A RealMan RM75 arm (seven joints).
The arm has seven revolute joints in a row. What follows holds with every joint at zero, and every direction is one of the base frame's. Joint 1 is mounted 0.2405 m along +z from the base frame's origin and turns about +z. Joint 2 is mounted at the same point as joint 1 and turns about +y. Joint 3 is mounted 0.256 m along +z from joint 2 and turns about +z. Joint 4 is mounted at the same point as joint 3 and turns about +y. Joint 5 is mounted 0.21 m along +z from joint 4 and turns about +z. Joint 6 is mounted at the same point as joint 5 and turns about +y. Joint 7 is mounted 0.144 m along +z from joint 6 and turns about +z. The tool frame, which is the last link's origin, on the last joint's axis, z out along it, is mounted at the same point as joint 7; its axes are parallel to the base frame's.
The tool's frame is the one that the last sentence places.
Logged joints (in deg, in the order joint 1, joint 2, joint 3, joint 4, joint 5, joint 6, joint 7), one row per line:
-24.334, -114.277, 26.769, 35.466, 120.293, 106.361, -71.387
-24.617, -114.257, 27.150, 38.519, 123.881, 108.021, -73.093
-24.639, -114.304, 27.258, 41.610, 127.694, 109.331, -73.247
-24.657, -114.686, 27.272, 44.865, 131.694, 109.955, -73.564
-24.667, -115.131, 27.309, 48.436, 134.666, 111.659, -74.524
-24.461, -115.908, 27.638, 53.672, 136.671, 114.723, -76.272
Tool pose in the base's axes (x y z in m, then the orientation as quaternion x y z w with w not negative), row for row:
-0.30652, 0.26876, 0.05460, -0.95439, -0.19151, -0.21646, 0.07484
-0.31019, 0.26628, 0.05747, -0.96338, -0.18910, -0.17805, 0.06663
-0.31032, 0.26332, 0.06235, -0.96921, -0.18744, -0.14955, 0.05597
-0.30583, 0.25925, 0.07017, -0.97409, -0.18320, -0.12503, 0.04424
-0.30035, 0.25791, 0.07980, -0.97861, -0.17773, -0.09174, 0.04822
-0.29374, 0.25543, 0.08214, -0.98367, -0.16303, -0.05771, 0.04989
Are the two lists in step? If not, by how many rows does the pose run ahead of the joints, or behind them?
The pose runs 2 rows ahead of the joints: the pose in row i belongs to the joints in row i + 2.
